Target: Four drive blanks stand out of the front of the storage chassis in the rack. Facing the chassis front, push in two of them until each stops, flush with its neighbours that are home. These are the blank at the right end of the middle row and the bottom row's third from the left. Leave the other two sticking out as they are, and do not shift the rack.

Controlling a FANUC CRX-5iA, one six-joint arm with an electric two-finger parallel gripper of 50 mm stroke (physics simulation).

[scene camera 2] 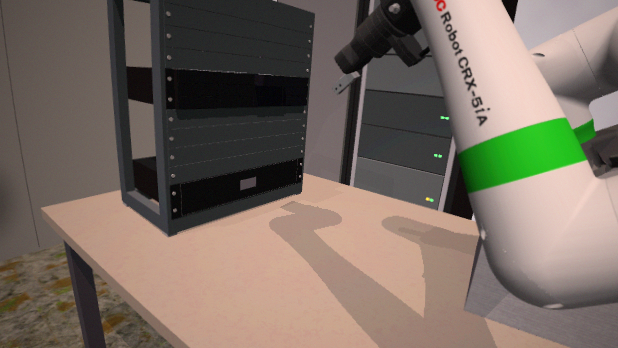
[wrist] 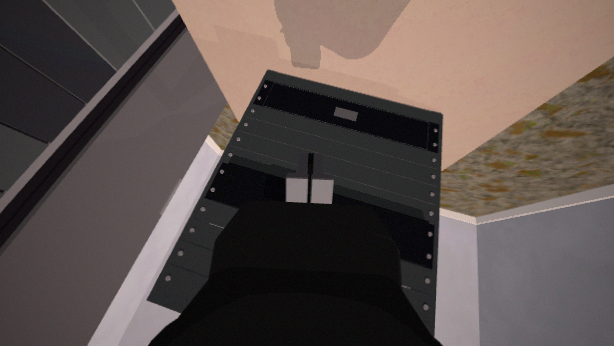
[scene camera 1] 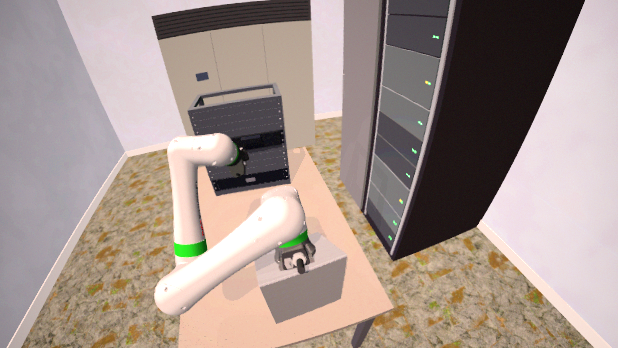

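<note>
The storage chassis is a black band across the rack. Its front is very dark. The separate drive blanks cannot be told apart, nor which ones stand out. My gripper is shut and empty. In scene camera 2 its fingertips are out in front of the rack, apart from it. In the wrist view the fingers and black gripper body cover the middle of the chassis front. The arm hides the chassis's left part in scene camera 1.
A lower black unit with a pale label sits at the rack's bottom. The rack stands on the table. A grey box stands under the arm's base. A tall server cabinet stands to the right.
</note>
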